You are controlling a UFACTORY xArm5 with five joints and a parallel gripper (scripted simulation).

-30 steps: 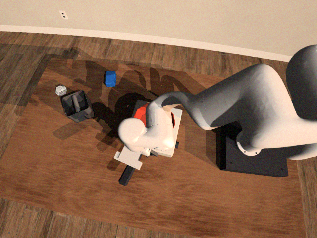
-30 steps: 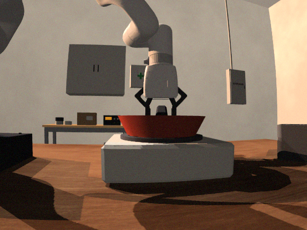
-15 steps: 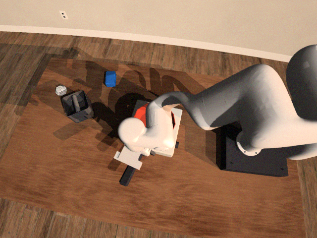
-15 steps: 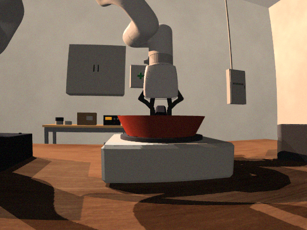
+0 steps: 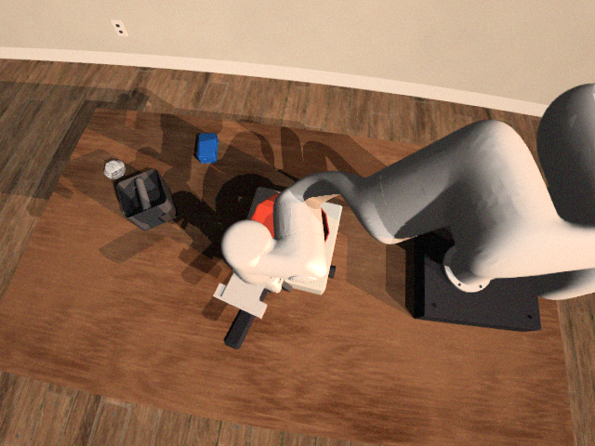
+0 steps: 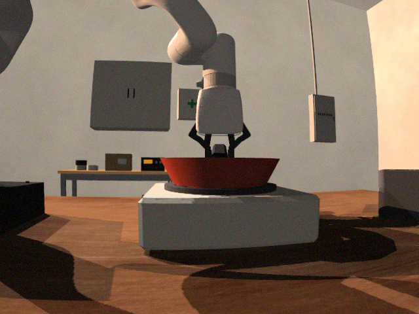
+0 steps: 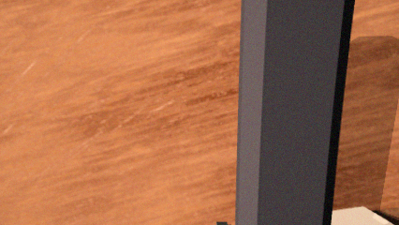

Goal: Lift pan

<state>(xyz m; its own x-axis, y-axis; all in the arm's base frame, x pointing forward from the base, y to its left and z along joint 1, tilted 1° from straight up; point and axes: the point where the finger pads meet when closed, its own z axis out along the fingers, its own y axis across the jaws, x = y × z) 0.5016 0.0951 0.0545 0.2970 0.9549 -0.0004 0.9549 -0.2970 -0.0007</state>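
Now: hand 20 mm past the pan, 80 mm to the left of it and 10 mm above it. Round my hand: blue block 250 mm ahead, 420 mm to the right, 100 mm below; then small white jar 530 mm ahead, 320 mm to the right, 110 mm below; then hot plate 60 mm behind, 130 mm to the right, 90 mm below.
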